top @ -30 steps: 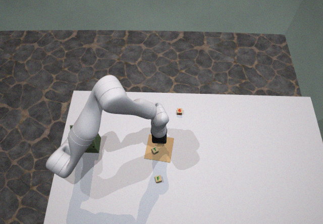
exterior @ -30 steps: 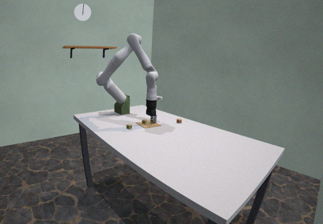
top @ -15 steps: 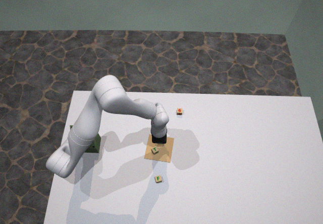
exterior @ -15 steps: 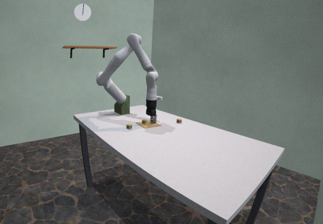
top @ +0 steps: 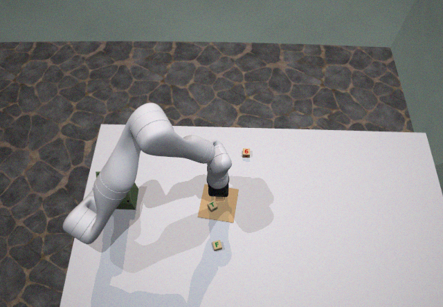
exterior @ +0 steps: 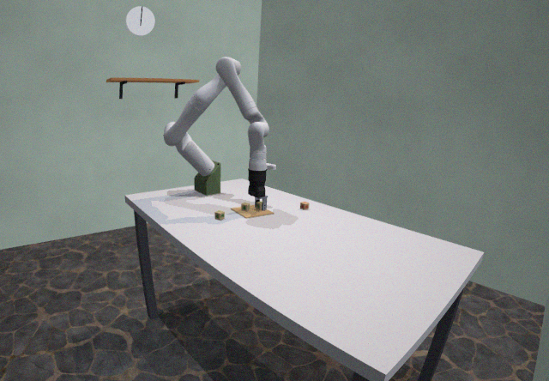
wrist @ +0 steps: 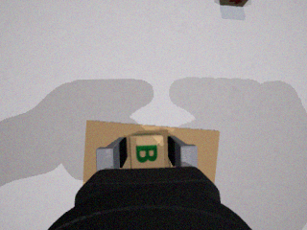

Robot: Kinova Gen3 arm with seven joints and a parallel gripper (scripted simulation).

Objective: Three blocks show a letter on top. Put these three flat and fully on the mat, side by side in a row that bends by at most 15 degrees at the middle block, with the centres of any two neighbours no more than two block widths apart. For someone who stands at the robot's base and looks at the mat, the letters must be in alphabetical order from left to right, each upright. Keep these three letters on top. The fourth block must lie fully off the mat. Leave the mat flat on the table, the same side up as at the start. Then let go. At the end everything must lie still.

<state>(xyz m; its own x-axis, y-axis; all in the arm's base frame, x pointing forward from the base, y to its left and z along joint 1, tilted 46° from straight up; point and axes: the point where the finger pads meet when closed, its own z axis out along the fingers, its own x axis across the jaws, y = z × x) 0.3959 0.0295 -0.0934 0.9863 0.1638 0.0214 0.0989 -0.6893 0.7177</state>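
Now: hand right at the B block. Round my hand: tan mat 5 cm to the right, 2 cm below; then 6 block 8 cm ahead, 18 cm to the left, 1 cm below; then F block 3 cm ahead, 22 cm to the right, 1 cm below.
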